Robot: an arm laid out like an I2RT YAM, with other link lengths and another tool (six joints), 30 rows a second.
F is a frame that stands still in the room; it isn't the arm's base.
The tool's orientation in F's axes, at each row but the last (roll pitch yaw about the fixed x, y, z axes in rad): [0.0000 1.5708 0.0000]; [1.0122 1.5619 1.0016]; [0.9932 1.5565 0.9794]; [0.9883 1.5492 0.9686]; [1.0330 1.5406 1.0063]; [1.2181 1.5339 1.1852]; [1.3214 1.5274 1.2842]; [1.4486 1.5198 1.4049]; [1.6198 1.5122 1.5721]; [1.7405 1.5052 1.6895]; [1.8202 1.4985 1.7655]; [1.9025 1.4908 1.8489]
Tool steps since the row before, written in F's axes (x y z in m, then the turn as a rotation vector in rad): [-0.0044 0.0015 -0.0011 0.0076 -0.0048 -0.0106]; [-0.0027 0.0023 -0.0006 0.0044 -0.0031 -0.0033]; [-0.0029 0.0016 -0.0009 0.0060 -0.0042 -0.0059]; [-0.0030 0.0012 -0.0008 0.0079 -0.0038 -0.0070]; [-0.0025 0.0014 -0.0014 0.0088 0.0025 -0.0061]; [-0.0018 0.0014 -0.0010 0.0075 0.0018 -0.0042]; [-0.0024 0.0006 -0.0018 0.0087 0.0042 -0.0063]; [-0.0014 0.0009 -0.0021 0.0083 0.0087 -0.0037]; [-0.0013 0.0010 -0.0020 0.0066 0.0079 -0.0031]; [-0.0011 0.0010 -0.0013 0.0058 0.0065 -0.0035]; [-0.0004 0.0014 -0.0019 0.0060 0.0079 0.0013]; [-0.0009 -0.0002 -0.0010 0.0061 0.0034 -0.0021]
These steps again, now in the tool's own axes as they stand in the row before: [0.0011 0.0015 -0.0044 0.0106 -0.0048 0.0076]; [0.0006 0.0023 -0.0027 0.0033 -0.0031 0.0044]; [0.0009 0.0015 -0.0029 0.0059 -0.0042 0.0060]; [0.0008 0.0011 -0.0030 0.0070 -0.0038 0.0079]; [0.0014 0.0013 -0.0026 0.0063 0.0026 0.0086]; [0.0010 0.0013 -0.0019 0.0044 0.0019 0.0074]; [0.0018 0.0004 -0.0024 0.0066 0.0042 0.0085]; [0.0021 0.0007 -0.0015 0.0042 0.0089 0.0079]; [0.0021 0.0008 -0.0013 0.0036 0.0080 0.0062]; [0.0014 0.0009 -0.0011 0.0039 0.0065 0.0055]; [0.0020 0.0012 -0.0004 -0.0008 0.0083 0.0055]; [0.0010 -0.0003 -0.0009 0.0022 0.0036 0.0060]
